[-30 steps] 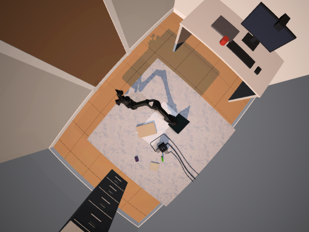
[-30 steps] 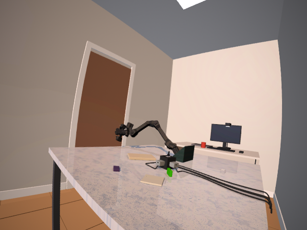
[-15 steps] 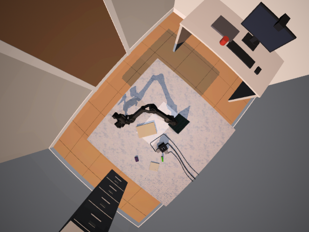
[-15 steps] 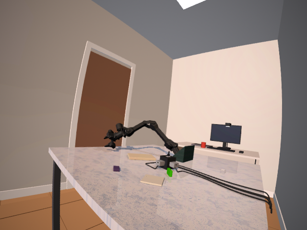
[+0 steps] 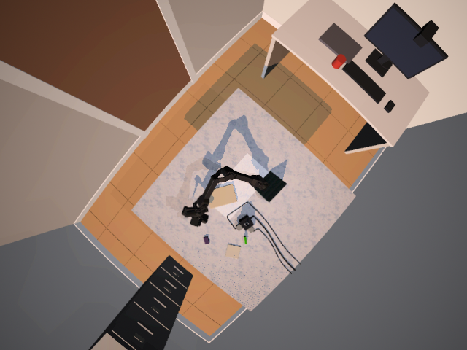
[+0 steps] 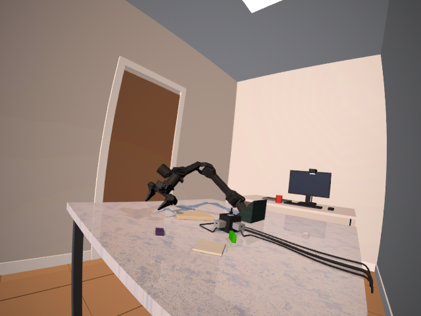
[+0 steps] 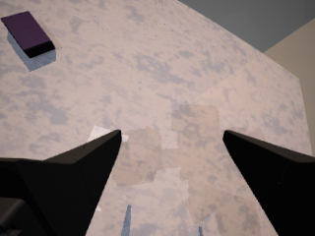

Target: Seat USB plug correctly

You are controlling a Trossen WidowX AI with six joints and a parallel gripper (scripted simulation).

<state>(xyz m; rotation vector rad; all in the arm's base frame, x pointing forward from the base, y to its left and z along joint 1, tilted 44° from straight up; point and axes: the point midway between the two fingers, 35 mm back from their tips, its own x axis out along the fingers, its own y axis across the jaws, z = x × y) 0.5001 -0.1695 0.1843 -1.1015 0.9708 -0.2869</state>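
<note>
My gripper tip is now 230 mm past the dark USB plug, 330 mm to the right of it and 20 mm below it. The rest, counted from my gripper tip: metal-rimmed socket (230 mm behind, 330 mm to the left); then purple block (90 mm ahead, 200 mm to the left, 60 mm below); then green block (110 mm behind, 420 mm to the left, 50 mm below).
</note>
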